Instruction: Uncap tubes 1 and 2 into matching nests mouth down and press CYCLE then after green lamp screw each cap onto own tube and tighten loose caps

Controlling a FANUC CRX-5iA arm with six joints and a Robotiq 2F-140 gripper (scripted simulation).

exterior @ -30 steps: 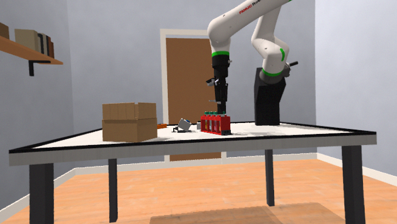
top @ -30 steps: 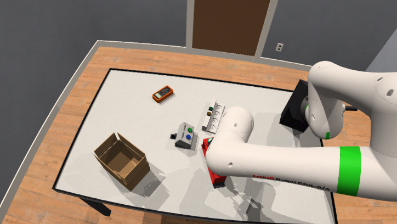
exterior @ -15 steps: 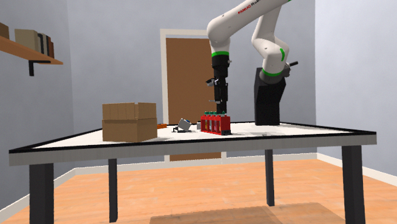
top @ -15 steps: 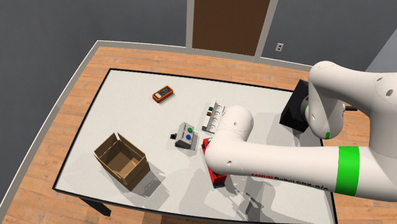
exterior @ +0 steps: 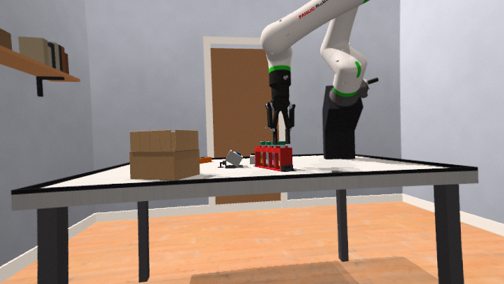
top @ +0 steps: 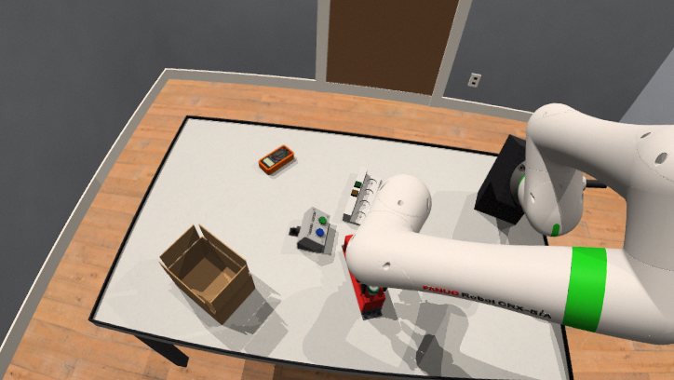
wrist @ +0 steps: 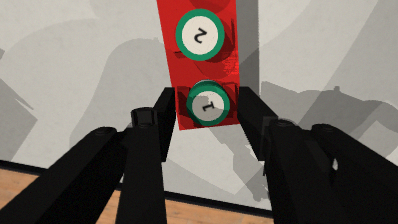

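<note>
Now: hand 30 mm above the cap 1. Round my hand: cap 2: 50 mm to the right, 30 mm below, 20 mm ahead; then cap 3: 90 mm to the right, 50 mm ahead, 30 mm below; then cap 4: 140 mm to the right, 70 mm ahead, 30 mm below.
</note>
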